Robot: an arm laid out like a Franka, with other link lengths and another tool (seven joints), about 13 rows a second.
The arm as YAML. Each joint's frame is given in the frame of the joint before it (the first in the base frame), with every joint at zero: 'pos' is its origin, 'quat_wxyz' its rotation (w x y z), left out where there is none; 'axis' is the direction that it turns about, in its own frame. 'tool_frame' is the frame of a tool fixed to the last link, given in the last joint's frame.
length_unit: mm
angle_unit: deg
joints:
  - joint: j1
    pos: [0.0, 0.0, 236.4]
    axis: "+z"
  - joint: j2
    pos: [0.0, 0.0, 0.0]
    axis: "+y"
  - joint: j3
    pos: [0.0, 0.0, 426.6]
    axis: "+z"
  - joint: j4
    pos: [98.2, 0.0, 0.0]
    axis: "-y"
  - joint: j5
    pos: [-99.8, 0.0, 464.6]
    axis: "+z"
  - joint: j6
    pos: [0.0, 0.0, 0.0]
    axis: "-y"
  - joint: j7
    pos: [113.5, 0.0, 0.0]
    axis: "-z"
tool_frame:
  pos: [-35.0, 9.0, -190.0]
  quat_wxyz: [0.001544, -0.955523, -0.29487, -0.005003]
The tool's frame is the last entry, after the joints.
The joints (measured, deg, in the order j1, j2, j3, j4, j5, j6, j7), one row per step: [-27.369 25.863 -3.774 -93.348 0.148 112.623 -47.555]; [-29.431 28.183 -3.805 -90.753 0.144 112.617 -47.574]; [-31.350 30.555 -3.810 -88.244 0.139 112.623 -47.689]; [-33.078 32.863 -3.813 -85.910 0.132 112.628 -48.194]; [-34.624 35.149 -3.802 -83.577 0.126 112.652 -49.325]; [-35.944 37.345 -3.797 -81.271 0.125 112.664 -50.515]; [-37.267 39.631 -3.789 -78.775 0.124 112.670 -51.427]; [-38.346 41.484 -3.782 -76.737 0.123 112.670 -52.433]
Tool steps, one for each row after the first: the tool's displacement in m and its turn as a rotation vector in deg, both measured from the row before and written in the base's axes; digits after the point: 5 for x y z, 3 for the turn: [-0.00262 -0.03177 -0.00880 -0.273 -0.151 -1.991]; [-0.00343 -0.02970 -0.01085 -0.189 -0.045 -1.725]; [-0.00420 -0.02712 -0.01206 -0.079 0.035 -1.144]; [-0.00377 -0.02518 -0.01225 -0.025 -0.023 -0.323]; [-0.00295 -0.02243 -0.01163 -0.043 -0.067 -0.042]; [-0.00318 -0.02264 -0.01168 -0.133 -0.125 -0.307]; [-0.00339 -0.01844 -0.00965 -0.088 -0.115 0.015]
